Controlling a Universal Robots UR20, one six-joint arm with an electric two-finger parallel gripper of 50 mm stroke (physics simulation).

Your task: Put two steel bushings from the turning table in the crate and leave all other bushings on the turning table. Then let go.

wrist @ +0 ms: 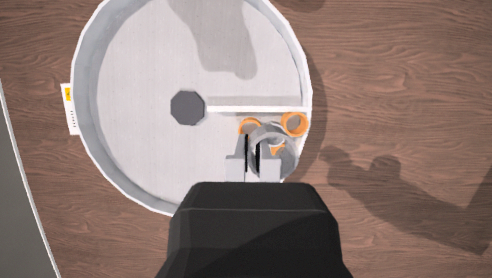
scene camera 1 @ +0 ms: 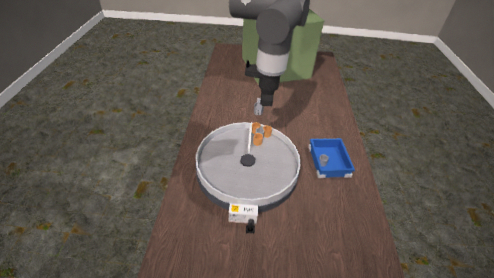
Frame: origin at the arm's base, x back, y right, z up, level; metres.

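Seen in the pictures: gripper, fingertip midpoint: [wrist: 251,145] [scene camera 1: 258,113].
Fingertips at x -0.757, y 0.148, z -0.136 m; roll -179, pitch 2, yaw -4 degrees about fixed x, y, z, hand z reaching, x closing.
Note:
A point is followed by its place in that frame.
My gripper [scene camera 1: 258,102] [wrist: 251,145] {x -0.757, y 0.148, z -0.136 m} is shut on the wall of a steel bushing [scene camera 1: 258,109] [wrist: 265,135] {x -0.745, y 0.164, z -0.104 m}, held above the back of the turning table [scene camera 1: 220,187] {x -1.011, y 0.286, z -0.295 m} [wrist: 140,150] {x -0.982, y 0.108, z -0.295 m}. The grey held bushing looks tilted in the wrist view. Below it, three orange bushings stand close together: one near the hub side [scene camera 1: 258,139] {x -0.780, y 0.139, z -0.259 m} [wrist: 250,120] {x -0.761, y 0.157, z -0.257 m}, one by the rim and divider [scene camera 1: 256,126] {x -0.674, y 0.143, z -0.279 m} [wrist: 284,124] {x -0.708, y 0.147, z -0.257 m}, and one on the outer side [scene camera 1: 268,131] {x -0.725, y 0.093, z -0.260 m}. A grey steel bushing [scene camera 1: 260,131] {x -0.709, y 0.126, z -0.277 m} shows among them, partly hidden. Another steel bushing [scene camera 1: 323,160] {x -0.846, y -0.142, z -0.306 m} is inside the blue crate [scene camera 1: 340,174] {x -0.900, y -0.210, z -0.331 m}, at its left front.
A white divider [scene camera 1: 250,137] {x -0.762, y 0.172, z -0.266 m} [wrist: 255,109] {x -0.752, y 0.173, z -0.266 m} runs from the dark hub [scene camera 1: 248,160] {x -0.877, y 0.181, z -0.286 m} [wrist: 187,107] {x -0.871, y 0.184, z -0.287 m} to the rim. A white labelled box [scene camera 1: 243,216] {x -1.126, y 0.198, z -0.305 m} [wrist: 72,112] {x -1.110, y 0.194, z -0.290 m} is at the turning table's front. The crate stands to its right. A green block [scene camera 1: 305,45] {x -0.143, y -0.137, z -0.121 m} stands behind the arm.

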